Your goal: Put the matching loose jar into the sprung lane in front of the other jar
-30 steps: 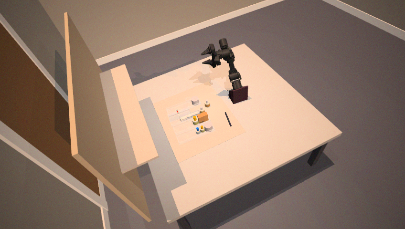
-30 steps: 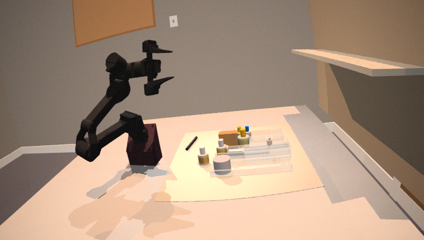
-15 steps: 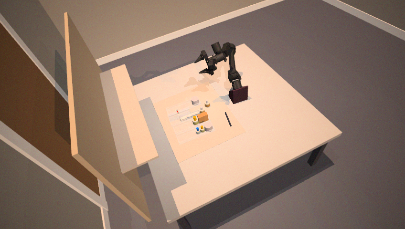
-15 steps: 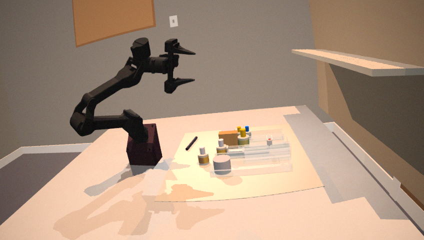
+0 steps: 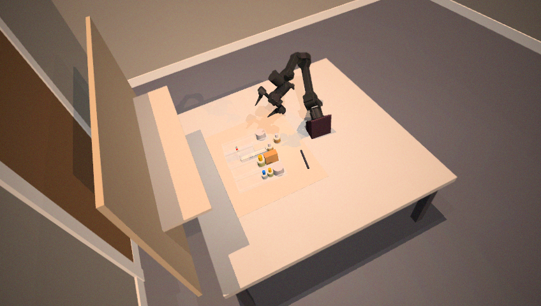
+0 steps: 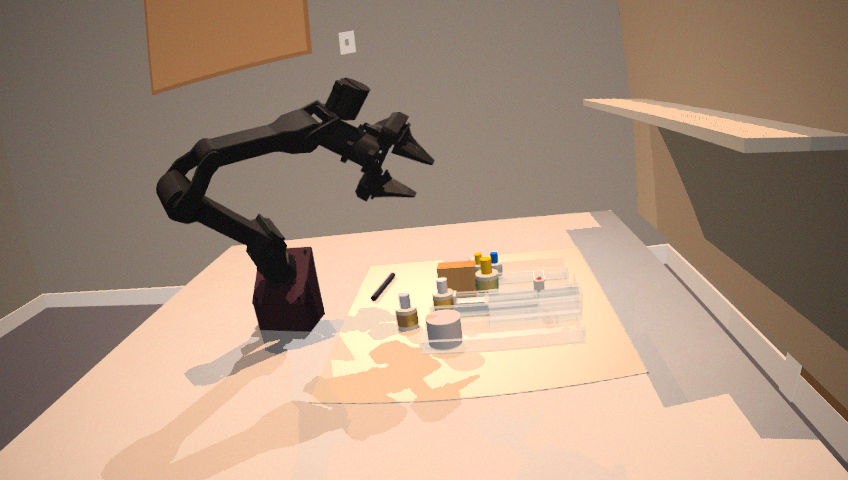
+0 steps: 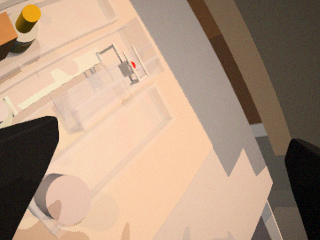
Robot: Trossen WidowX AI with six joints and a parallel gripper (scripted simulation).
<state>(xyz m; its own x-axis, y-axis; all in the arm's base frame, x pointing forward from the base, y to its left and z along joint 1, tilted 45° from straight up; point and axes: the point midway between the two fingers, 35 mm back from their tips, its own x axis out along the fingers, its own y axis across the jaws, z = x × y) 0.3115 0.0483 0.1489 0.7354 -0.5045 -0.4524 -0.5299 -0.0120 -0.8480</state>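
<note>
Now: gripper tip 240 mm above the orange box, 130 mm to the right of it and 40 mm short of it. Also, from my gripper tip: black pen (270 mm below, 220 mm to the left, 130 mm behind); clear lane (260 mm below, 150 mm ahead, 10 mm to the left).
</note>
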